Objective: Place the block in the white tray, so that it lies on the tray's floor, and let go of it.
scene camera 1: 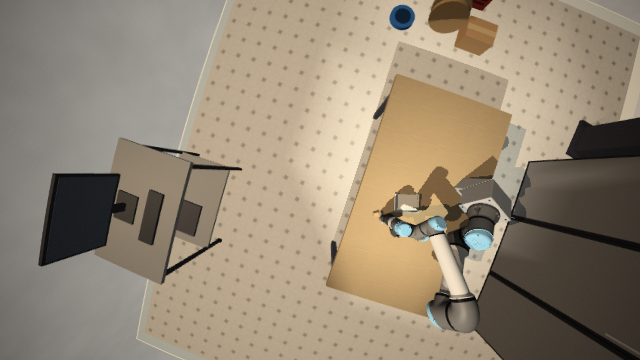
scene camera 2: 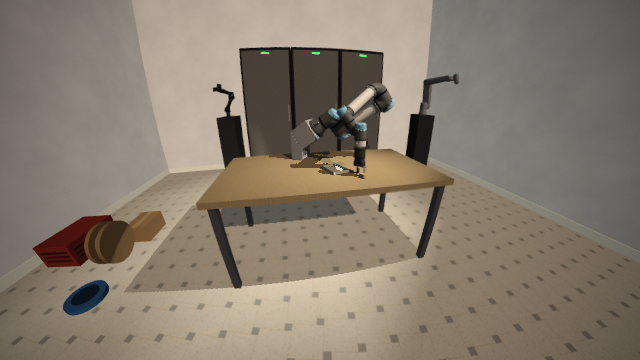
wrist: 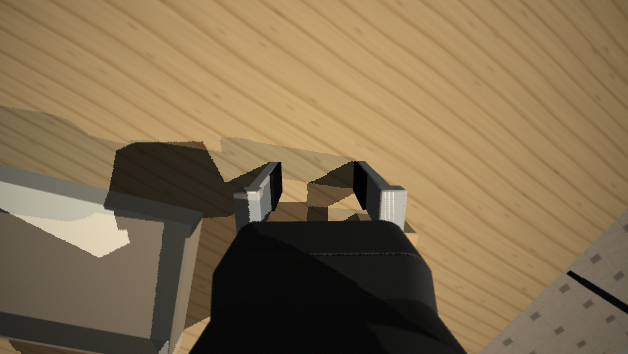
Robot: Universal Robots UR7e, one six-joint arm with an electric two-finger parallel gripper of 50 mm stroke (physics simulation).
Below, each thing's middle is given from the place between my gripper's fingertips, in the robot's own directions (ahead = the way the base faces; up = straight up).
My hand is 100 mm past the white tray (wrist: 90, 263), 170 mm to the left of it and 10 mm below it.
